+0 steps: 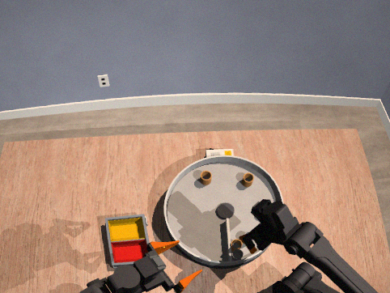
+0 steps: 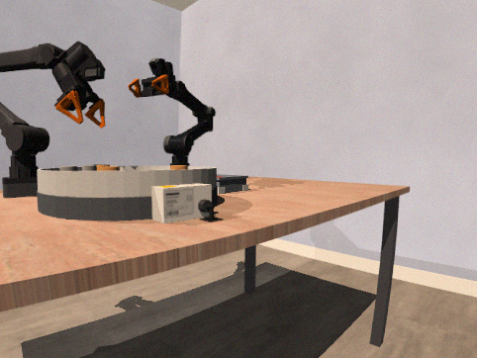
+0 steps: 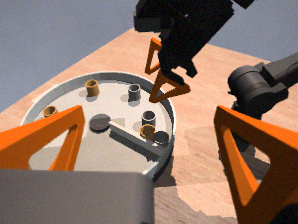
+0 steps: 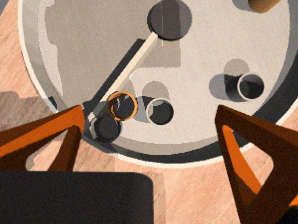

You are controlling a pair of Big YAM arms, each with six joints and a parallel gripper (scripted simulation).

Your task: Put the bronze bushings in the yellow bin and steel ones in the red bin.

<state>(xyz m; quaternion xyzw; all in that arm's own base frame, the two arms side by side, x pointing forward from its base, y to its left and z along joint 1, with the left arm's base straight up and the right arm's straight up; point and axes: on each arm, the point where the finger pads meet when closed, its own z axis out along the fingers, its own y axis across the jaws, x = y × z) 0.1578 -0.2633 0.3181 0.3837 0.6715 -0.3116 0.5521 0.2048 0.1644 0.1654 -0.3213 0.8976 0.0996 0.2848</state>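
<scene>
Right now my right hand is 12 cm short of the yellow bin, 40 cm to the right of it and 19 cm above it. From my right hand the other things lie so: red bin 3 cm ahead, 39 cm to the left, 19 cm below; turntable 14 cm ahead, 4 cm to the left, 15 cm below.
</scene>
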